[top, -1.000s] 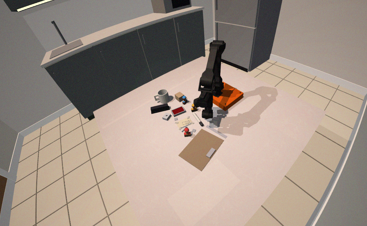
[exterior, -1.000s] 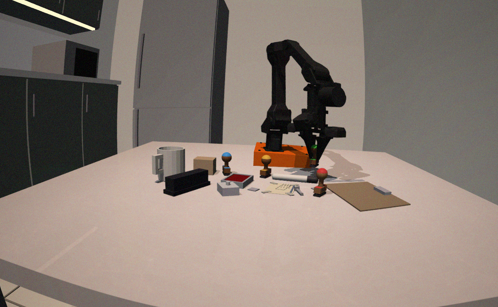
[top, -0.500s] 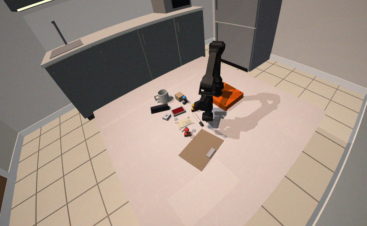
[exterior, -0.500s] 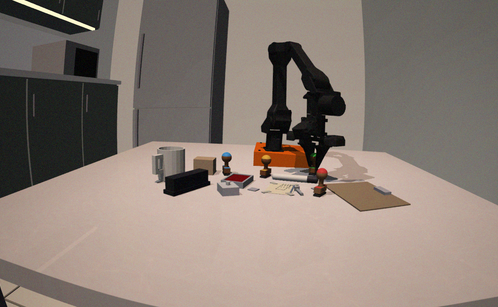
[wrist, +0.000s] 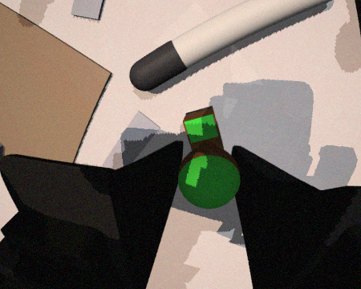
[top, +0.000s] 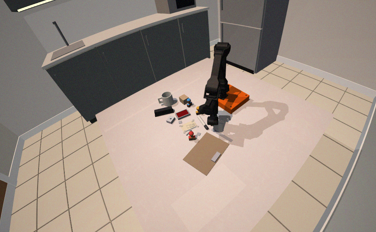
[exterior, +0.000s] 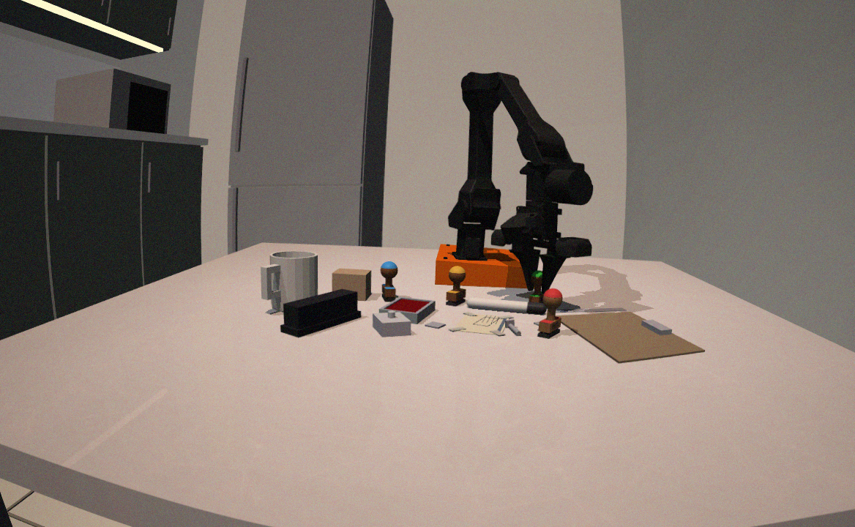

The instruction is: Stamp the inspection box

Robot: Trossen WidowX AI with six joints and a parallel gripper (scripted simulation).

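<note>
Now: gripper tip 10 mm above the green-knobbed stamp. Also, from my gripper tip: cream card 110 mm ahead, 120 mm to the right, 30 mm below; yellow-knobbed stamp 20 mm behind, 140 mm to the right, 10 mm below; marker 40 mm ahead, 50 mm to the right, 20 mm below.
</note>
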